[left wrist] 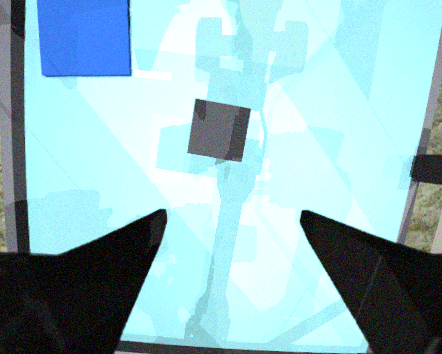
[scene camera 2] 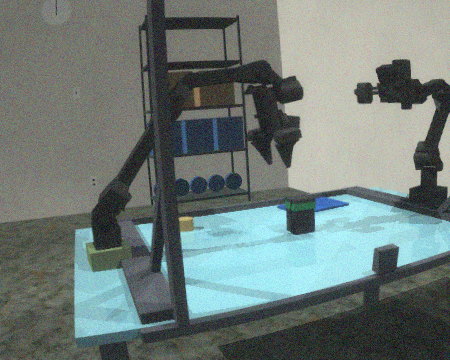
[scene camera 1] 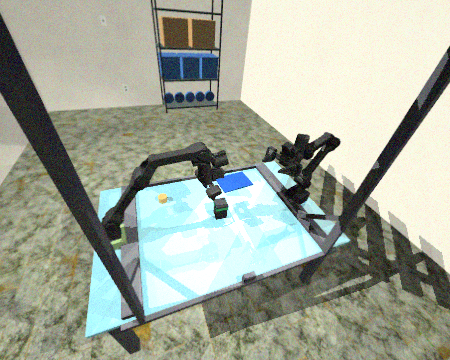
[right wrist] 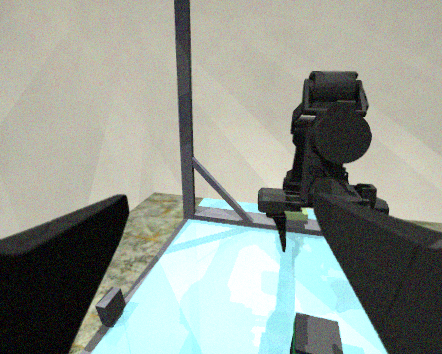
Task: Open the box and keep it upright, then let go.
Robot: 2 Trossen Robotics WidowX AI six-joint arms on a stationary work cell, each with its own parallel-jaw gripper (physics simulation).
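Places are measured from the left arm's base along level axes (x ahead, y left, z up), in millimetres.
Pixels of known places: left gripper, fingertip midpoint: point(left wrist: 234, 215) point(scene camera 2: 279, 166) point(right wrist: 312, 253); right gripper, fingertip midpoint: point(scene camera 2: 367, 90) point(scene camera 1: 269, 166) point(right wrist: 223, 203); left arm's base, origin of the base link: point(scene camera 2: 107, 245) point(scene camera 1: 113, 235) point(right wrist: 291, 207); right arm's base, origin of the base link: point(scene camera 2: 428, 187) point(scene camera 1: 298, 191).
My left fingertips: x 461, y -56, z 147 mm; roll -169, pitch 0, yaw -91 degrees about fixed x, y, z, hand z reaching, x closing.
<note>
For each thing: its middle in the pictures, then the offset to it from my left fingertips.
- box, body centre: point(left wrist: 218, 132) point(right wrist: 316, 340) point(scene camera 2: 300, 202) point(scene camera 1: 220, 204) dz -111, dx +69, dy +10 mm
- flat blue mat, body centre: point(left wrist: 83, 8) point(scene camera 2: 313, 205) point(scene camera 1: 234, 181) dz -189, dx +280, dy +231 mm
- small yellow cylinder, body centre: point(scene camera 2: 185, 224) point(scene camera 1: 162, 198) dz -175, dx -192, dy +237 mm
- grey block, body centre: point(scene camera 2: 385, 258) point(right wrist: 111, 305) point(left wrist: 437, 169) point(scene camera 1: 248, 277) dz -161, dx +19, dy -372 mm
The box point(scene camera 1: 220, 210) point(scene camera 2: 300, 221) point(left wrist: 214, 129) point(right wrist: 318, 334) is small and dark, with a green band just below its dark top. It stands upright on the table, and the top covers it. My left gripper point(scene camera 1: 214, 192) point(scene camera 2: 279, 164) point(left wrist: 234, 215) is open and empty. It points down, above and apart from the box; in the left wrist view the box lies beyond the fingertips. My right gripper point(scene camera 2: 363, 93) point(right wrist: 223, 203) is open and empty, held level high on the right, well away from the box. The inside of the box is hidden.
A flat blue mat point(scene camera 1: 234, 182) point(scene camera 2: 330, 204) point(left wrist: 85, 37) lies behind the box. A small yellow cylinder point(scene camera 1: 162, 198) point(scene camera 2: 186, 224) stands at the left. A grey block point(scene camera 1: 249, 276) point(scene camera 2: 385, 258) point(right wrist: 111, 306) sits on the front rail. Dark frame posts rise at the table's sides.
</note>
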